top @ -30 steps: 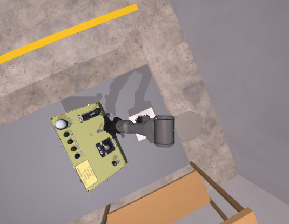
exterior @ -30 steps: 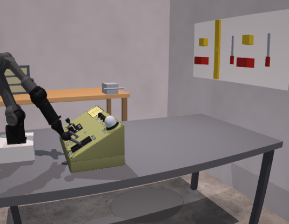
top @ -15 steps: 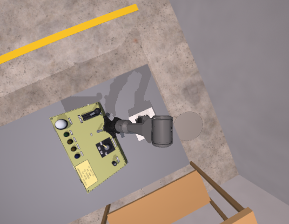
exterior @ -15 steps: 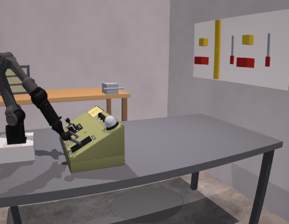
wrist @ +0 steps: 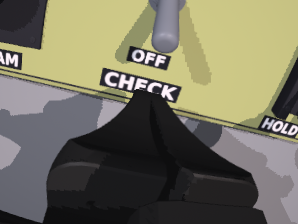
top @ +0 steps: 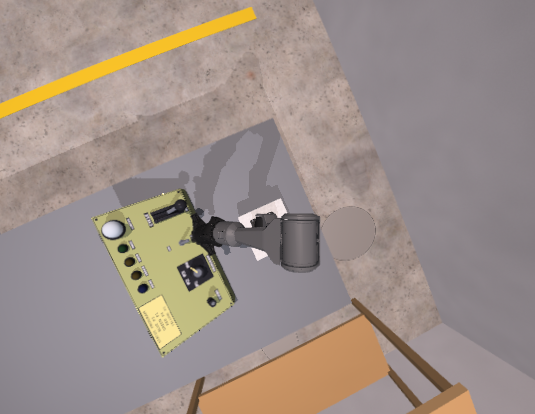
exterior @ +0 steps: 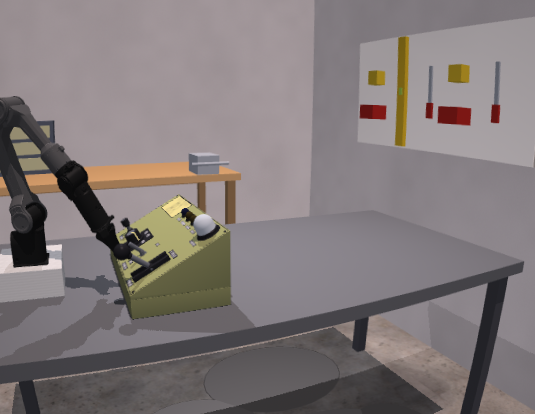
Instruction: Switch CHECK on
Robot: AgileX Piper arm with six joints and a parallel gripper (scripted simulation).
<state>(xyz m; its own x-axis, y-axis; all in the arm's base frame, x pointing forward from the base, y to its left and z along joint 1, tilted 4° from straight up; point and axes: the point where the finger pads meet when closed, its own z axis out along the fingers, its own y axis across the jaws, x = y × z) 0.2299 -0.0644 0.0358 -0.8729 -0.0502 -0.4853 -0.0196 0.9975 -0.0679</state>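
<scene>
Now: hand 5 cm short of the check toggle. Also, from my hand: small black knob (24 cm to the left, 5 cm ahead, 1 cm above); olive console (9 cm ahead, 6 cm to the left, 2 cm below); program rotary selector (11 cm to the left, 6 cm ahead).
</scene>
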